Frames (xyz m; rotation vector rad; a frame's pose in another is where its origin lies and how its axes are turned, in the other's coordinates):
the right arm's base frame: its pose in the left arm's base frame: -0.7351 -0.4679 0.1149 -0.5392 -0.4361 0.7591
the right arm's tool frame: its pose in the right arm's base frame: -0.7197 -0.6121 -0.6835 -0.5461 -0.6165 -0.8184
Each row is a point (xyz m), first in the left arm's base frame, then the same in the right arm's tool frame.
Working: the left arm's base frame: its pose in the right arm's tool frame: 0.7482 1.4739 0.1704 0.5567 1.3624 0.0258

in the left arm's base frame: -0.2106 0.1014 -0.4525
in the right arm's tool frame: 0.3110 1.6558 0.3580
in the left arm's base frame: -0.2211 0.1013 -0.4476
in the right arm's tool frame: 0.3131 1.6504 0.3681
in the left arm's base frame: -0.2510 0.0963 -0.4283
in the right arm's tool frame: 0.3227 1.6291 0.3954
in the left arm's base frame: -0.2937 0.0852 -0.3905
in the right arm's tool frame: 0.3448 1.5916 0.4338
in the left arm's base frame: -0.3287 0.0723 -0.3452
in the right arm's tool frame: 0.3749 1.5523 0.4653
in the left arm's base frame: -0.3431 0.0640 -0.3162
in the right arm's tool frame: 0.3961 1.5298 0.4781
